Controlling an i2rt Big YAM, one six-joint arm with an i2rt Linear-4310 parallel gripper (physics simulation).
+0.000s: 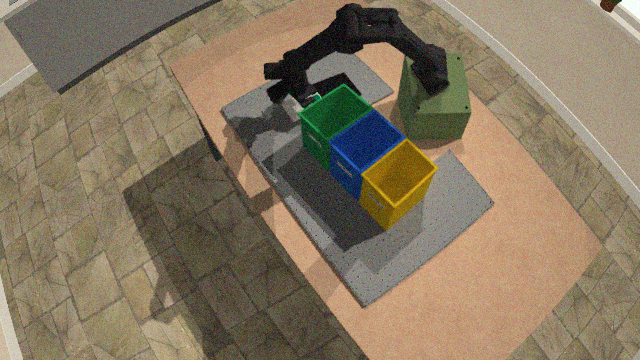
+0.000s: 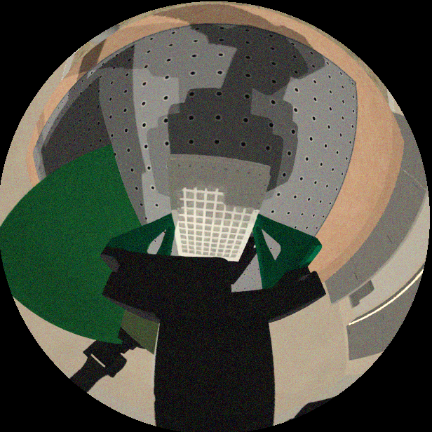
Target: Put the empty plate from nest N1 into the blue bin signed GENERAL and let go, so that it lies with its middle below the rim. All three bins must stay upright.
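Places are measured from the arm's base along level axes (x back, y right, z up), in millimetres.
Pixels of known places: gripper, fingertip midpoint: (image 1: 303, 104); arm's base, link origin: (image 1: 429, 75).
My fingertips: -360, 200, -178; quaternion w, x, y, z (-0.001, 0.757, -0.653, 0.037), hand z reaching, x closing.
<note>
For each thing: its top centre in the pictures, then the offset to it from my fingertips, as dx, dy, dz. "spot": a spot on its surface instead. Level surfaces: height alone.
- plate, top centre: (image 1: 303, 102) +3, +0, +10
- black nest frame, surface spot: (image 1: 348, 82) spot: +192, +24, -12
- blue bin, top centre: (image 1: 367, 139) +52, -306, +157
- green bin, surface spot: (image 1: 316, 147) spot: -57, -205, +55
- yellow bin, top centre: (image 1: 401, 171) +79, -435, +157
- grey board, surface height: dz -23
- tan table, surface height: dz -36
The plate (image 1: 293, 106) (image 2: 220, 220), pale with a white grid of wells, is between the green fingers of my gripper (image 1: 306, 100) (image 2: 213, 217). The gripper is shut on it and holds it above the grey perforated board, beside the green bin. A black nest frame (image 1: 348, 82) lies behind the green bin, away from the plate, partly hidden by the bin and arm; its label does not show. The blue bin (image 1: 367, 141) stands upright between the green bin (image 1: 316, 147) (image 2: 60, 240) and the yellow bin (image 1: 402, 197), both upright. The signs on their fronts are too blurred to read.
The bins stand in a tight row on the grey board (image 1: 450, 200) (image 2: 325, 105), which lies on the tan table (image 1: 525, 235). The arm's olive green pedestal (image 1: 440, 125) (image 2: 140, 332) is behind the bins. The green bin's wall rises close beside the gripper.
</note>
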